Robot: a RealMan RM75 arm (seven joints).
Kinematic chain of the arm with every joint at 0, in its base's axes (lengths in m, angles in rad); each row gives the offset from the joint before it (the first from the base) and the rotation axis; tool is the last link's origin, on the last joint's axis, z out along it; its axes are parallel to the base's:
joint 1: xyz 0 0 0.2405 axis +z
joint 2: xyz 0 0 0 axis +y
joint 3: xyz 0 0 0.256 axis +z
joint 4: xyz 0 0 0 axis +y
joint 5: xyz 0 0 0.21 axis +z
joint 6: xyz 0 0 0 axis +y
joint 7: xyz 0 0 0.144 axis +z
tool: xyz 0 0 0
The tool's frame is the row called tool.
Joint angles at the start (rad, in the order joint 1, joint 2, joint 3, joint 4, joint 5, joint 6, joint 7):
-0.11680 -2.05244 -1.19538 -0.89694 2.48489 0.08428 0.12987
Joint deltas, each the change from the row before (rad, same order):
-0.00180 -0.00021 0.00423 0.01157 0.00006 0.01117 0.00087
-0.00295 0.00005 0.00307 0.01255 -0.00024 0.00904 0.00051
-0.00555 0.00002 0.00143 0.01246 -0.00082 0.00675 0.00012
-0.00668 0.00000 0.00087 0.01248 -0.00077 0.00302 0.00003
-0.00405 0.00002 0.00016 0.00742 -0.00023 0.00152 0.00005
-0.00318 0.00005 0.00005 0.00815 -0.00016 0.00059 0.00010
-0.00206 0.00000 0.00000 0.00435 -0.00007 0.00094 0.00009
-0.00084 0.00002 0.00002 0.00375 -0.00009 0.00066 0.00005
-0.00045 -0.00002 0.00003 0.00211 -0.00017 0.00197 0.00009
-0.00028 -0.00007 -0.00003 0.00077 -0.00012 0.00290 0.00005
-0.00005 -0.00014 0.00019 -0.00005 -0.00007 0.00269 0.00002
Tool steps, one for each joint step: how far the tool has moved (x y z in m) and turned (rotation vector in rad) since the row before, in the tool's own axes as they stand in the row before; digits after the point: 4 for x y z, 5 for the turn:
-0.0019 -0.0008 0.0001 0.00296 0.00061 0.00469
-0.0019 -0.0011 0.0003 0.00352 -0.00115 0.00427
-0.0010 -0.0009 0.0008 0.00290 -0.00103 0.00365
-0.0010 -0.0008 0.0010 0.00218 -0.00377 0.00386
-0.0006 -0.0005 0.0006 0.00147 -0.00231 0.00241
-0.0012 -0.0009 0.0004 0.00232 -0.00439 0.00213
-0.0004 -0.0004 0.0003 0.00112 -0.00147 0.00133
-0.0007 -0.0005 0.0001 0.00149 -0.00204 0.00067
-0.0002 -0.0003 0.0000 0.00104 0.00041 0.00030
0.0003 -0.0001 0.0000 0.00060 0.00240 0.00005
0.0004 0.0001 0.0000 0.00008 0.00267 -0.00002

